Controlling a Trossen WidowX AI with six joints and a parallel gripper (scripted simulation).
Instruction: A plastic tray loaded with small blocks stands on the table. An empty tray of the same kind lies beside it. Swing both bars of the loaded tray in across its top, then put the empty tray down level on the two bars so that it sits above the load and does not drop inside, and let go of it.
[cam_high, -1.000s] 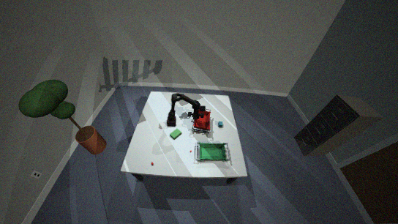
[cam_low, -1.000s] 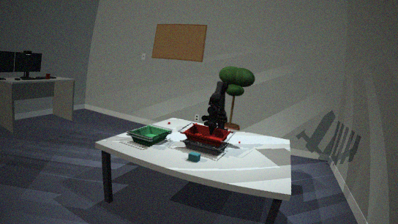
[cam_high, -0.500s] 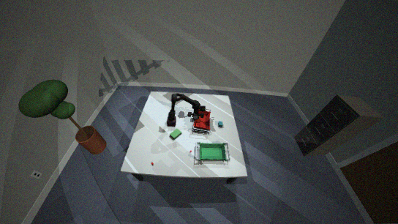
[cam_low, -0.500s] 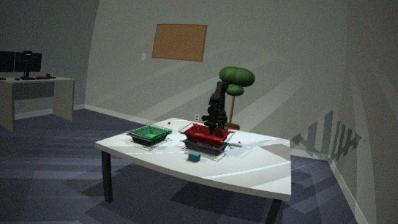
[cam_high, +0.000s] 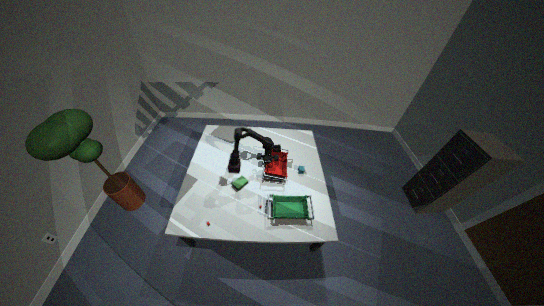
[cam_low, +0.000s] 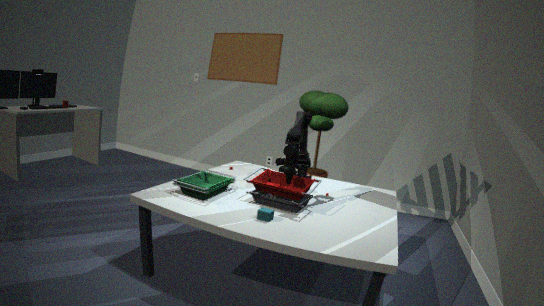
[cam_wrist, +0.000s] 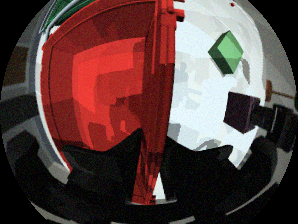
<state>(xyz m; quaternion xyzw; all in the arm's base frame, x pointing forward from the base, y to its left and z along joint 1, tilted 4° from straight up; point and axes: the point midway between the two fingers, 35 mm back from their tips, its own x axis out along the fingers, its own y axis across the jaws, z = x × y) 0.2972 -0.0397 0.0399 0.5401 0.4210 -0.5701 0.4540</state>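
Right now my gripper tip is 80 mm short of the red tray, 20 mm to the left of it and 20 mm below it. The rest, counted from my gripper tip: teal block (320 mm ahead, 50 mm to the right, 80 mm below); green block (250 mm behind, 130 mm to the right, 80 mm below).
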